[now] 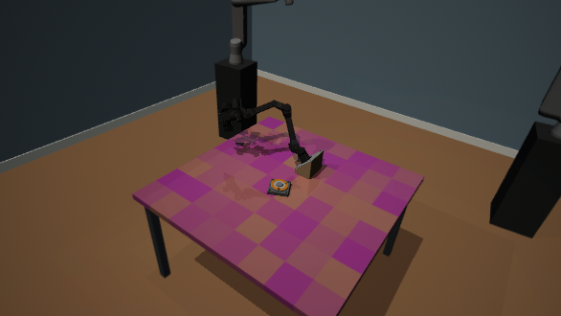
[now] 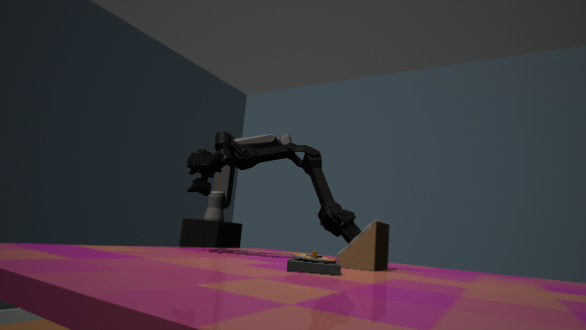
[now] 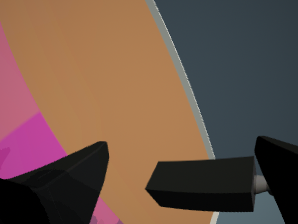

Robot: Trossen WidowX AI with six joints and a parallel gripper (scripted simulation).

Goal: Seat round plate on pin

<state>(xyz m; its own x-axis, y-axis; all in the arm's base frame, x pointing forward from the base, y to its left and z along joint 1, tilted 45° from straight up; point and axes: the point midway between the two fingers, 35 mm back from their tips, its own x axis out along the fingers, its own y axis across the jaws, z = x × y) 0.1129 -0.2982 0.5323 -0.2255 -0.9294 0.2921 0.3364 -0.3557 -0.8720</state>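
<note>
Right now my gripper tip is 580 mm to the right of the round plate, 200 mm short of it and 200 mm above it. The rest, counted from my gripper tip: square base 570 mm to the left, 210 mm below, 170 mm ahead.
</note>
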